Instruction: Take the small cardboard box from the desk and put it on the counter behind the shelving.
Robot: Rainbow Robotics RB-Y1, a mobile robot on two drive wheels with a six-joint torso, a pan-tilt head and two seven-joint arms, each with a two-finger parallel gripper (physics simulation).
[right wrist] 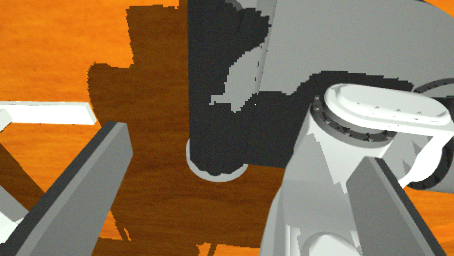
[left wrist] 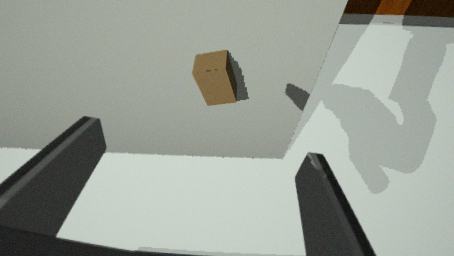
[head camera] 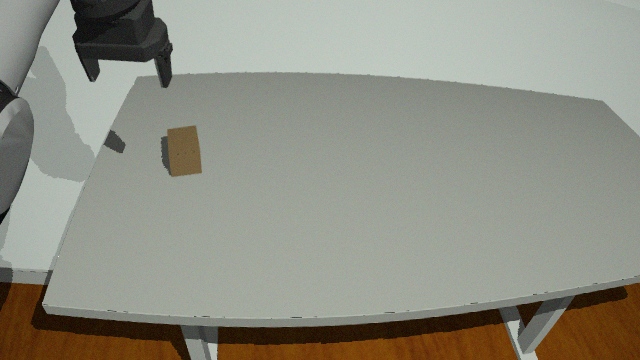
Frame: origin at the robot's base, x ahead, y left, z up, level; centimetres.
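Seen in the pictures: left gripper, fingertip midpoint: (left wrist: 203, 149) (head camera: 129, 79); right gripper, fingertip midpoint: (right wrist: 243, 154).
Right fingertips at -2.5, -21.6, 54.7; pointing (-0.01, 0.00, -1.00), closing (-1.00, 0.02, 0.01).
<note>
Offsets run from my right fingertips to a thing's top centre, as dx, dy, dz. "*": to the spot under its first point. Level surfaces: height alone.
The small cardboard box {+80.7, +44.4, +45.5} (head camera: 184, 151) (left wrist: 215, 79) sits on the grey desk {dz +40.5} (head camera: 350, 200) (left wrist: 125, 75), near the desk's left end in the head view. My left gripper (head camera: 128, 84) (left wrist: 203, 149) is open and empty. It hangs above the far left corner of the desk in the head view, apart from the box. In the left wrist view the box shows beyond the fingertips, in the upper middle. My right gripper (right wrist: 243, 154) is open and empty, over the floor beside the robot's own body. The counter and the shelving do not show in these views.
A pale wall (head camera: 350, 35) stands behind the desk. White desk legs {* +92.8, -71.2, -29.4} (head camera: 547, 322) stand on the wooden floor {dz -54.6} (head camera: 350, 350) (right wrist: 160, 200). In the right wrist view, a white desk foot (right wrist: 50, 113) lies at the left and the robot's base (right wrist: 350, 45) at the upper right.
</note>
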